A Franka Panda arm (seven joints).
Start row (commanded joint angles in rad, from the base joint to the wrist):
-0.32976 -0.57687 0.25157 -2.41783 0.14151 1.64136 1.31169
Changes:
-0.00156 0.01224 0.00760 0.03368 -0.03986 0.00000 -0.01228
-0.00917 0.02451 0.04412 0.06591 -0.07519 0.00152 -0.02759
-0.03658 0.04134 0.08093 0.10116 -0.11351 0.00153 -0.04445
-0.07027 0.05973 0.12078 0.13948 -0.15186 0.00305 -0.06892
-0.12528 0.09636 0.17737 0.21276 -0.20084 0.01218 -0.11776
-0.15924 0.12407 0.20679 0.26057 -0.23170 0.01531 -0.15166
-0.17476 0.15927 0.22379 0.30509 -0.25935 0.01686 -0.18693
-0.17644 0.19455 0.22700 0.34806 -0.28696 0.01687 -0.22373
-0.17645 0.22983 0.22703 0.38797 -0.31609 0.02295 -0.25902
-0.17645 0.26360 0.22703 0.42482 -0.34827 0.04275 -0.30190
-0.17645 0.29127 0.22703 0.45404 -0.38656 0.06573 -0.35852
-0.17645 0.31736 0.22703 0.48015 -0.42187 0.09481 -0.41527
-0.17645 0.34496 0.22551 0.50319 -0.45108 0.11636 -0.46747
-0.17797 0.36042 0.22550 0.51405 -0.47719 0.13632 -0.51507
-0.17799 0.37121 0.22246 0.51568 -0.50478 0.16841 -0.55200
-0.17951 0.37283 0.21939 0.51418 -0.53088 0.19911 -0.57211
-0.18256 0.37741 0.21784 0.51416 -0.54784 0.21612 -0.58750
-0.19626 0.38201 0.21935 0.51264 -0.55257 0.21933 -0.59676
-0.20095 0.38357 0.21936 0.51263 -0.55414 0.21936 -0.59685
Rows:
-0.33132 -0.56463 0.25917 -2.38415 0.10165 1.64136 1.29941
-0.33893 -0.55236 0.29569 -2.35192 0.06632 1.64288 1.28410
-0.36634 -0.53553 0.33250 -2.31667 0.02800 1.64289 1.26724
-0.40003 -0.51714 0.37235 -2.27835 -0.01035 1.64441 1.24277
-0.45504 -0.48051 0.42894 -2.20507 -0.05933 1.65354 1.19393
-0.48900 -0.45280 0.45836 -2.15726 -0.09019 1.65667 1.16003
-0.50452 -0.41760 0.47536 -2.11274 -0.11784 1.65822 1.12476
-0.50620 -0.38232 0.47857 -2.06977 -0.14545 1.65823 1.08796
-0.50621 -0.34704 0.47860 -2.02986 -0.17458 1.66431 1.05267
-0.50621 -0.31327 0.47860 -1.99301 -0.20676 1.68411 1.00979
-0.50621 -0.28560 0.47860 -1.96379 -0.24505 1.70709 0.95317
-0.50621 -0.25951 0.47860 -1.93768 -0.28036 1.73617 0.89642
-0.50621 -0.23191 0.47708 -1.91464 -0.30957 1.75772 0.84422
-0.50773 -0.21645 0.47707 -1.90378 -0.33568 1.77768 0.79662
-0.50775 -0.20566 0.47403 -1.90215 -0.36327 1.80977 0.75969
-0.50927 -0.20404 0.47096 -1.90365 -0.38937 1.84047 0.73958
-0.51232 -0.19946 0.46941 -1.90367 -0.40633 1.85748 0.72419
-0.52602 -0.19486 0.47092 -1.90519 -0.41106 1.86069 0.71493
-0.53071 -0.19330 0.47093 -1.90520 -0.41263 1.86072 0.71484

